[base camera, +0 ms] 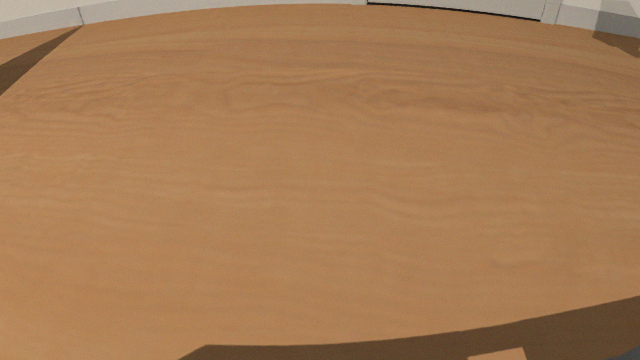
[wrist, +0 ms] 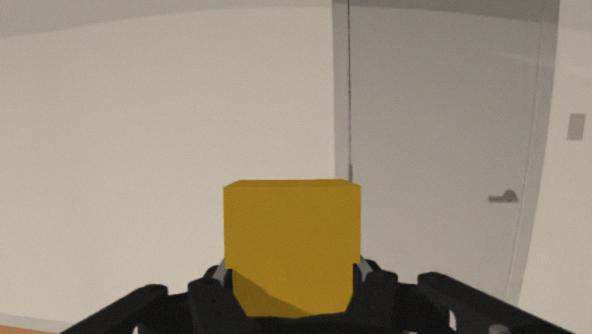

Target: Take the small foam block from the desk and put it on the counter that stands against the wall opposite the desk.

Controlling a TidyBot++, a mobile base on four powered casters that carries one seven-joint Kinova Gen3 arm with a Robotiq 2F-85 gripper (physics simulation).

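Places are measured from the arm's base along level axes (x ahead, y left, z up), in centimetres.
Where they show: gripper, fingertip midpoint: (wrist: 292, 271).
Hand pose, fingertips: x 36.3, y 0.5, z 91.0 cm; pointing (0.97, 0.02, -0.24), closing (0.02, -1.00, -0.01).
Note:
Things, the pixels of their top centre, and the offset from my fingertips. "pt": a spot on its surface instead. Level surfaces: height alone.
- small foam block, top centre: (wrist: 287, 176) dz +5.2, dx -0.2, dy +0.0 cm
- handle, surface spot: (wrist: 504, 197) pt dz -37.6, dx +104.1, dy -89.5 cm
- switch plate, top centre: (wrist: 578, 113) dz -2.9, dx +106.5, dy -122.3 cm
- Wooden floor, surface height: dz -130.7 cm
The small foam block (wrist: 292, 230) is yellow and sits between the two black fingertips in the lower middle of the wrist view. My gripper (wrist: 292, 271) is shut on it, with one finger at each side. The block is held up in front of a pale wall and a grey door. A shadow falls across the lower part of the block. The desk and the counter do not show in either view.
A grey door (wrist: 440, 125) with a handle (wrist: 504, 197) is in the wall ahead, with a switch plate (wrist: 576, 126) to its right. Wooden floor (base camera: 320, 175) stretches to the skirting (base camera: 225, 11) in the base view. Dark shadows lie along the floor's near edge and at the upper left.

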